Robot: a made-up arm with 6 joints.
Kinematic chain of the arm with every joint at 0, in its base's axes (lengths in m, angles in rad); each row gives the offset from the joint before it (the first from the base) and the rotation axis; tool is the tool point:
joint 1: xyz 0 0 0.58 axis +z
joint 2: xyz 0.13 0 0 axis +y
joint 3: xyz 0 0 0.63 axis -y
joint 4: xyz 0 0 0.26 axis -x
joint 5: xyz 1.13 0 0 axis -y
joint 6: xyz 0.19 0 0 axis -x
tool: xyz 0 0 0
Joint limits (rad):
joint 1: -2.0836..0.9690
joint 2: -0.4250..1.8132
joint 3: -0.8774..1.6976
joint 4: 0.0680..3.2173
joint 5: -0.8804..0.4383
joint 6: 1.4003..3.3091
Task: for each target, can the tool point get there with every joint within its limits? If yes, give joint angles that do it. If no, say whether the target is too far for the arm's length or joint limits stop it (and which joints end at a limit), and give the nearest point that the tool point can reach.
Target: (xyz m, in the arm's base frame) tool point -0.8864 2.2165 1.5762
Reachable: no: too far | nearest point -0.4202 1.0508 2.0062 | short by 1.327 m
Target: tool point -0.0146 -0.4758 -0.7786
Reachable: yes | joints -1.5257 1.6408 -0.3513 2.0485 -0.2150 2.6201
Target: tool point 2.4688 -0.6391 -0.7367
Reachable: no: too far | nearest point 1.8161 -0.4701 -0.3022 | short by 0.802 m
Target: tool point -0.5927 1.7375 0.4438
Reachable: no: joint limits stop it (at a limit: joint 1, joint 3, joint 5) | nearest point 0.5962 1.0104 0.4334 | short by 1.394 m
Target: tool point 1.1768 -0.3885 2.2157
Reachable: yes | joints -0.2981 0.6263 1.3734 2.7531 -0.3659 1.7552
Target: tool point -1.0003 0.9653 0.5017
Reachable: no: joint limits stop it (at a limit: joint 2, joint 3, joint 4, joint 5) | nearest point -0.2410 0.2325 -0.2189 | short by 1.278 m
